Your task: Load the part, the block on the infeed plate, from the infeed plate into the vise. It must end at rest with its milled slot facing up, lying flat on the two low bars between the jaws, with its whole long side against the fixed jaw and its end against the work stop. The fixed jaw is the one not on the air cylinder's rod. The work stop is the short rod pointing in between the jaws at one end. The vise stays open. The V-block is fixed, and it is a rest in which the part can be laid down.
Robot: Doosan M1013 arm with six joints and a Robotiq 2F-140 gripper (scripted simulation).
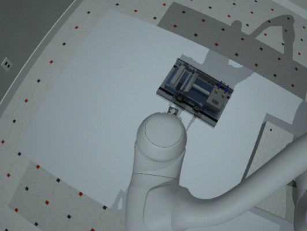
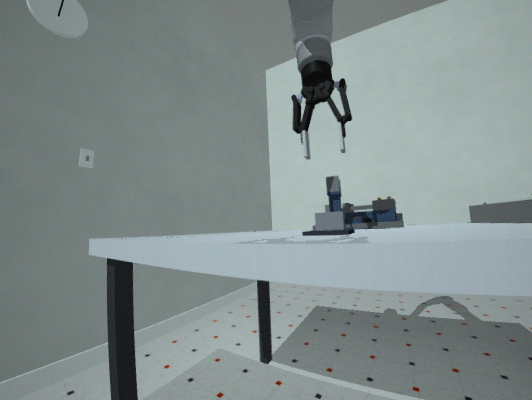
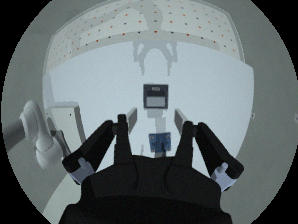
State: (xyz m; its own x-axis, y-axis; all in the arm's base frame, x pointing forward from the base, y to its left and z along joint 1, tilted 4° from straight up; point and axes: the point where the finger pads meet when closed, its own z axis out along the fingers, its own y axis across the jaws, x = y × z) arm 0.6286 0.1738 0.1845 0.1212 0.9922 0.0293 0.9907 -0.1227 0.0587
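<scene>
Now: hand 18 cm above the part. The rest, counted from my hand: vise (37 cm to the right, 17 cm below, 7 cm behind); then air cylinder (35 cm to the right, 16 cm behind, 13 cm below).
</scene>
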